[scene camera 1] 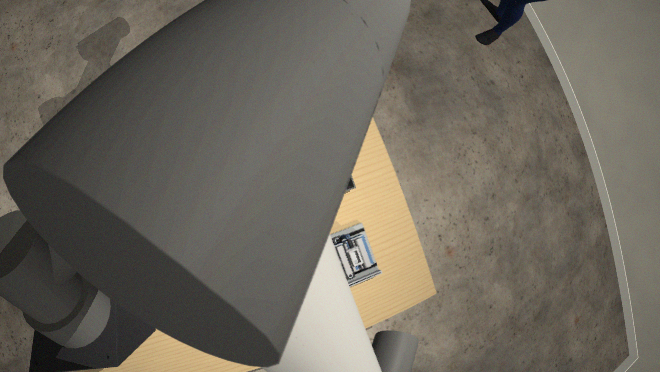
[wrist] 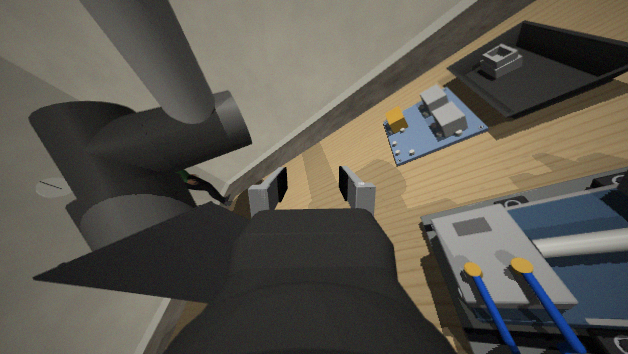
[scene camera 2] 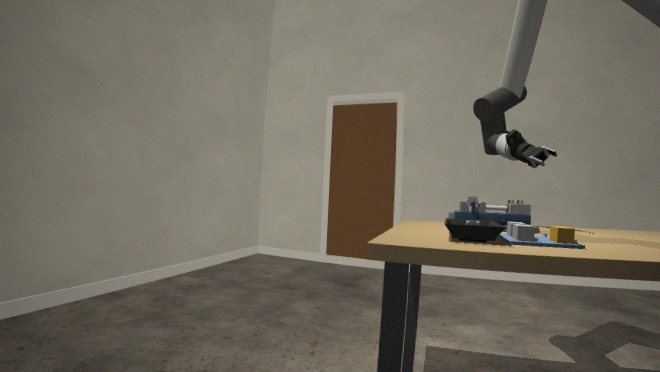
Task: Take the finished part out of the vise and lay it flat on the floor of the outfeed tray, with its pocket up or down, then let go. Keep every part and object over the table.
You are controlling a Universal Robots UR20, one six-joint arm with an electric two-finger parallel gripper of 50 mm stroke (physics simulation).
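Where they show: gripper, fingertip midpoint: [wrist: 313, 177] [scene camera 2: 549, 158]; arm's base at its link origin: [scene camera 1: 78, 310] [wrist: 154, 226].
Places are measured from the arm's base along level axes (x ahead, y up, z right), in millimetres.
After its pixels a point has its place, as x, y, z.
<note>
A grey stepped part [wrist: 501, 62] @[933, -256, -158] with a square pocket lies flat, pocket up, in the black outfeed tray [wrist: 565, 82] @[955, -284, -60] [scene camera 2: 472, 232] @[953, -272, -240] at the wrist view's upper right. In scene camera 1 the arm hides most of the tray. The vise [scene camera 1: 369, 250] @[957, -278, 209] [scene camera 2: 495, 217] @[812, -251, 133] [wrist: 500, 232] @[743, -201, 169] stands on the table beside the tray. In scene camera 2 a small grey block [scene camera 2: 472, 200] @[888, -195, 169] shows at its jaws; I cannot tell whether it is a part. The jaws are outside the wrist view. My gripper [scene camera 2: 545, 155] @[626, -38, 140] [wrist: 313, 177] @[626, -38, 140] is open and empty, high above the table and tilted, apart from vise and tray.
A blue plate [wrist: 420, 142] @[743, -289, -92] [scene camera 2: 547, 242] @[772, -288, -226] beside the tray carries grey blocks [wrist: 449, 119] [scene camera 2: 524, 232] and an orange block [wrist: 396, 120] @[725, -253, -170] [scene camera 2: 562, 234] @[738, -268, -227]. Blue hoses [wrist: 492, 312] @[700, -187, 233] rise from fittings on the vise. The wooden table [scene camera 1: 400, 250] @[1067, -296, 266] [scene camera 2: 415, 240] @[1086, -297, -262] ends close beyond the tray.
</note>
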